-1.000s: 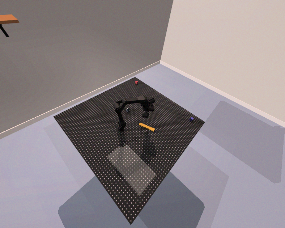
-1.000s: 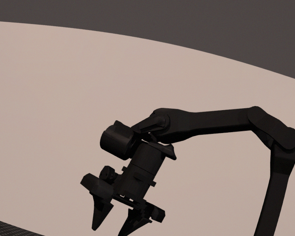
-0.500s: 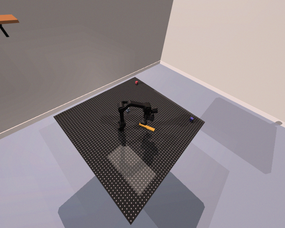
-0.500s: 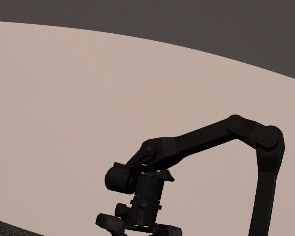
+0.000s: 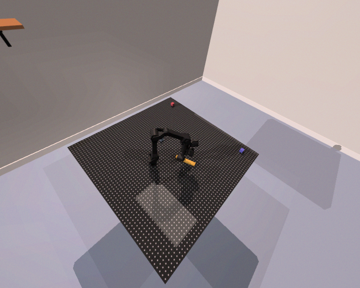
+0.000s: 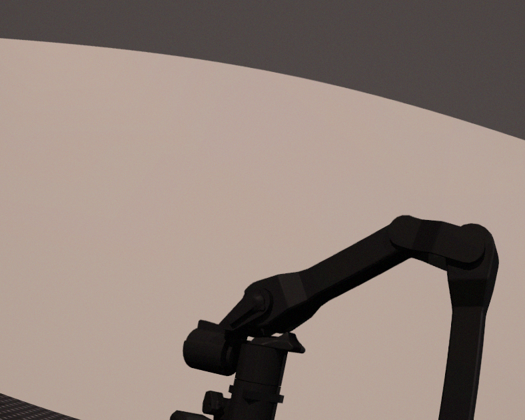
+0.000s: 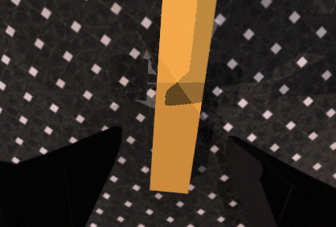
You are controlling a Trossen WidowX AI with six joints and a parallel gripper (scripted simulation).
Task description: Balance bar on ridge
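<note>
Right now my gripper tip is 40 mm above the orange bar, 30 mm to the left of it and 10 mm short of it. From my gripper tip the other things lie so: small red cube (660 mm to the left, 520 mm ahead, 30 mm below); then small purple cube (520 mm ahead, 340 mm to the right, 30 mm below).
</note>
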